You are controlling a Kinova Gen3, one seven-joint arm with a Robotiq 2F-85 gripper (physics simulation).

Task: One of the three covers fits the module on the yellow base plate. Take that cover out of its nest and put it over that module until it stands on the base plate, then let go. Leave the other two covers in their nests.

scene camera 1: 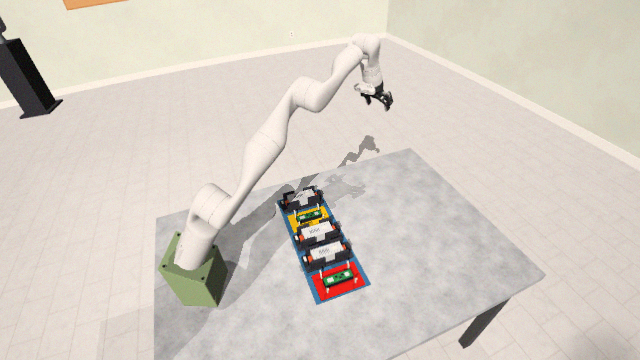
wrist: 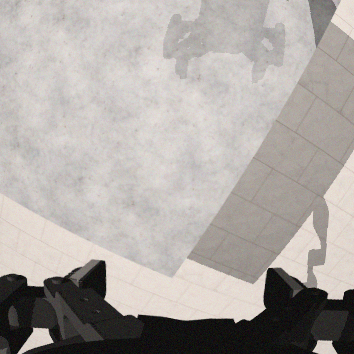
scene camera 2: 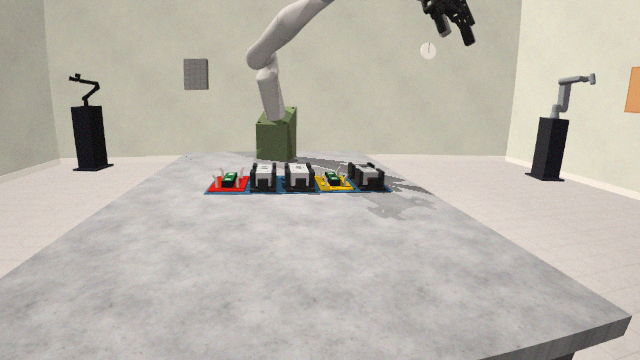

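Where they show: gripper, fingertip midpoint: [scene camera 1: 378, 106] [wrist: 185, 283] [scene camera 2: 459, 40]; arm's base, link origin: [scene camera 1: 189, 257] [scene camera 2: 275, 115].
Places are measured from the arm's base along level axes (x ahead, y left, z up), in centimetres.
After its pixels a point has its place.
My gripper [scene camera 1: 378, 106] {x 79.3, y 46.3, z 19.0 cm} [scene camera 2: 456, 39] {x 79.3, y 46.3, z 19.0 cm} [wrist: 185, 283] {x 79.3, y 46.3, z 19.0 cm} is open and empty, high above the table's far end in scene view 1. The yellow base plate [scene camera 1: 300, 226] [scene camera 2: 336, 188] {x 50.8, y 25.6, z -19.0 cm} carries a green module [scene camera 1: 309, 216] {x 43.0, y 23.9, z -17.0 cm} [scene camera 2: 332, 178] {x 45.7, y 24.6, z -17.2 cm} with thin pale posts around it. Three white covers sit in black nests: one cover [scene camera 1: 304, 196] {x 42.8, y 34.4, z -14.7 cm} [scene camera 2: 367, 172] {x 46.9, y 35.2, z -14.7 cm} beyond the yellow plate, a middle cover [scene camera 1: 318, 231] {x 44.7, y 12.9, z -14.6 cm} [scene camera 2: 299, 172] {x 50.2, y 14.6, z -14.5 cm} on its other side, and another cover [scene camera 1: 327, 251] {x 46.0, y 2.7, z -14.6 cm} [scene camera 2: 263, 172] {x 51.6, y 4.1, z -14.5 cm} beside the red plate. Their inner shapes are hidden. The wrist view does not show them.
A red plate [scene camera 1: 345, 290] {x 49.1, y -12.1, z -18.9 cm} [scene camera 2: 225, 189] {x 55.0, y -6.5, z -19.0 cm} with another green module [scene camera 1: 338, 277] {x 47.7, y -7.6, z -17.0 cm} [scene camera 2: 229, 179] {x 50.2, y -6.7, z -17.2 cm} and upright posts ends the row on the blue board [scene camera 1: 313, 290] {x 38.1, y -9.3, z -19.4 cm}. The green robot pedestal [scene camera 1: 192, 280] {x 0.9, y -7.6, z -2.0 cm} [scene camera 2: 275, 141] {x 6.4, y 0.9, z -11.2 cm} stands at one side of the grey table [scene camera 1: 425, 240] {x 87.0, y 1.7, z -19.6 cm} [scene camera 2: 300, 260] {x 92.5, y 17.8, z -19.6 cm} [wrist: 125, 125] {x 86.4, y 37.3, z -19.6 cm}.
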